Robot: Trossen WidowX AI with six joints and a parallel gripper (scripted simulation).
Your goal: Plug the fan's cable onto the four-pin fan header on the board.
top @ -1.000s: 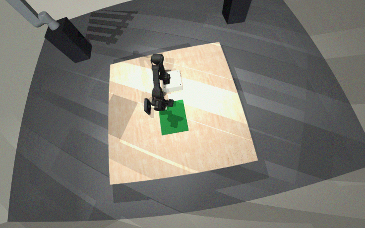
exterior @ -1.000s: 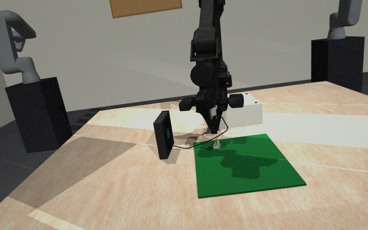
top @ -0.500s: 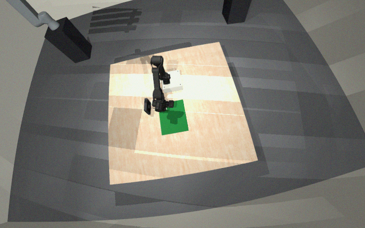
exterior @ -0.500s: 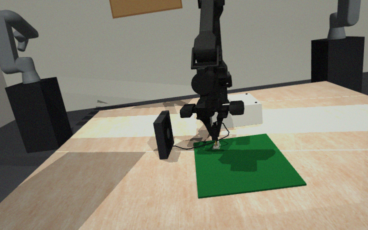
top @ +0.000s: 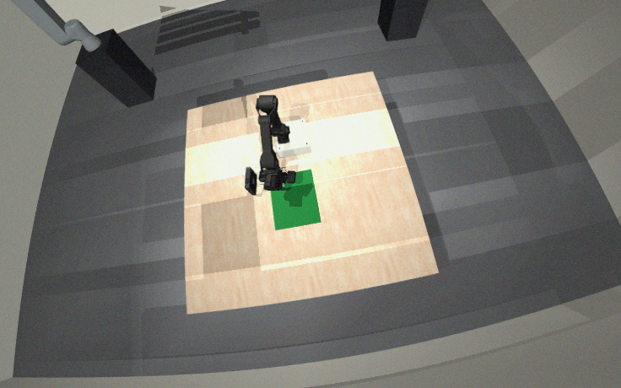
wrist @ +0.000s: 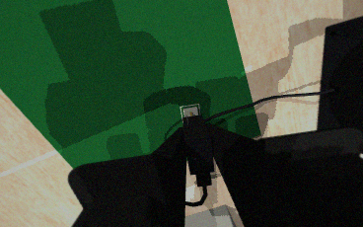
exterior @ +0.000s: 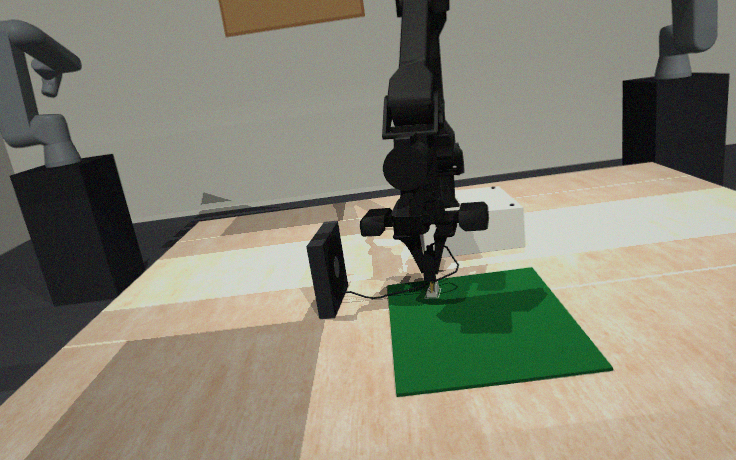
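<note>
Right now my gripper tip is 10 mm past the white four-pin header and 40 mm above it. Round my gripper tip: black fan (30 mm behind, 150 mm to the right, 20 mm above); then black plug (10 mm behind, 10 mm above); then green board (90 mm ahead, 50 mm to the left, 60 mm below).
</note>
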